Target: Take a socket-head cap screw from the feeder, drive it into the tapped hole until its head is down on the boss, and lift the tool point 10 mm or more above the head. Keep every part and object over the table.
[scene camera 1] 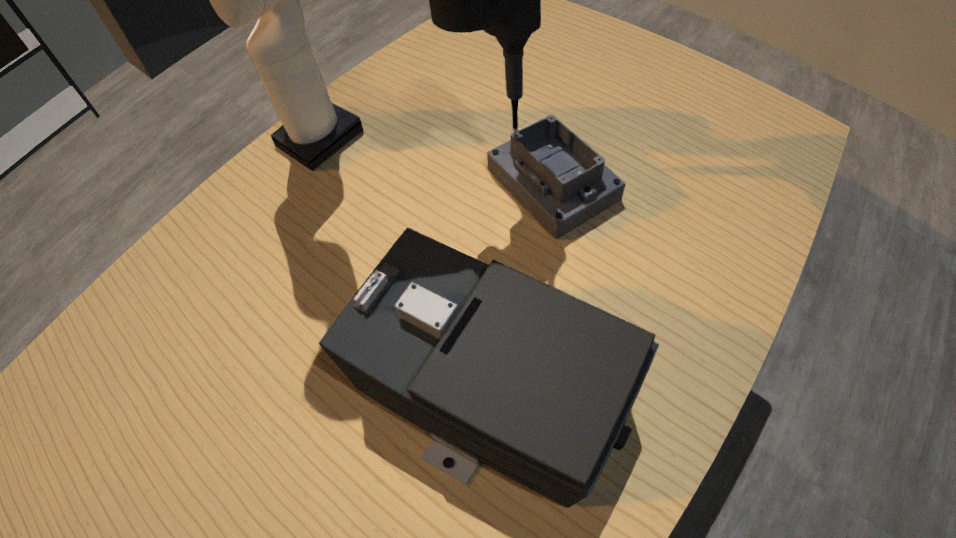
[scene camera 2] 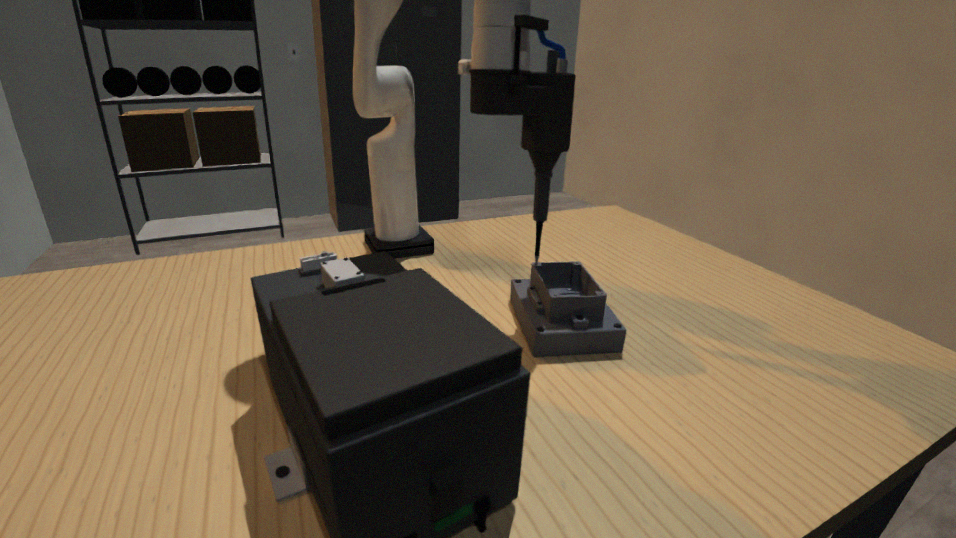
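My screwdriver (scene camera 1: 514, 127) (scene camera 2: 536, 258) points straight down, its thin bit at the back left corner of the open grey housing (scene camera 1: 580, 180) (scene camera 2: 574, 309). A tiny light piece shows at the bit's end; whether it is a screw on the bit, and whether it touches the corner boss, is too small to tell. The housing sits on a grey base block (scene camera 1: 524, 195) (scene camera 2: 578, 342). The black feeder (scene camera 1: 541, 368) (scene camera 2: 394, 354) stands nearer the cameras, with a small metal outlet (scene camera 1: 371, 291) (scene camera 2: 317, 262) and a white block (scene camera 1: 426, 307) (scene camera 2: 342, 270) on its lower deck.
The arm's black foot (scene camera 1: 317, 143) (scene camera 2: 399, 244) stands behind and left of the housing. A grey tab with a dark hole (scene camera 1: 461, 470) (scene camera 2: 288, 487) sticks out at the feeder's side. A shelf unit (scene camera 2: 193, 98) stands on the floor beyond the table.
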